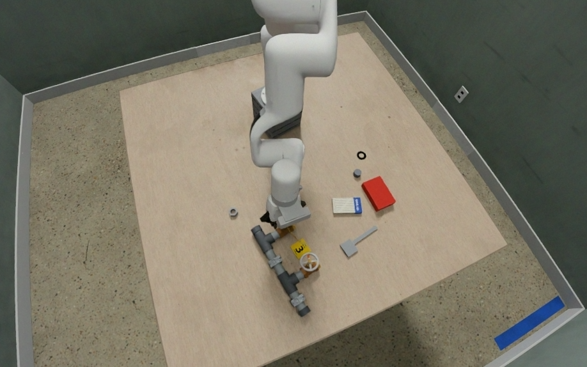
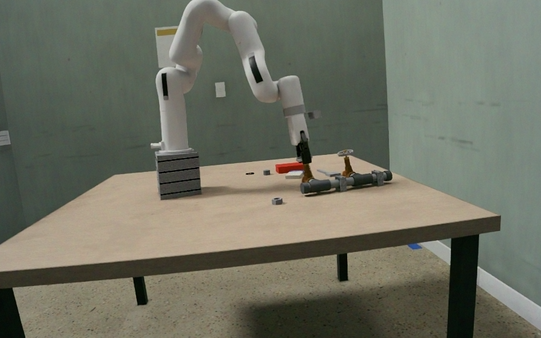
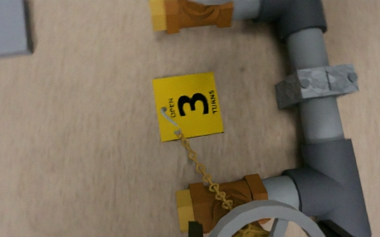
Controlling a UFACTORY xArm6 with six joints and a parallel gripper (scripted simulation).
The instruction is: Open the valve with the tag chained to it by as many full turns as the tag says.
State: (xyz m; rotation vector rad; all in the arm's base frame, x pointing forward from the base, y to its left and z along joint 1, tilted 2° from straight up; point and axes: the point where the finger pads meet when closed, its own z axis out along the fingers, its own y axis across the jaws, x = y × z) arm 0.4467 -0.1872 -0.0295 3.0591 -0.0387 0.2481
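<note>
Now: the yellow tag 90 mm ahead of my hand, 40 mm to the left of it and 110 mm below it. Round my hand: grey scraper 160 mm ahead, 220 mm to the left, 110 mm below; then white card 30 mm ahead, 260 mm to the left, 100 mm below; then red block 40 mm ahead, 390 mm to the left, 100 mm below.
</note>
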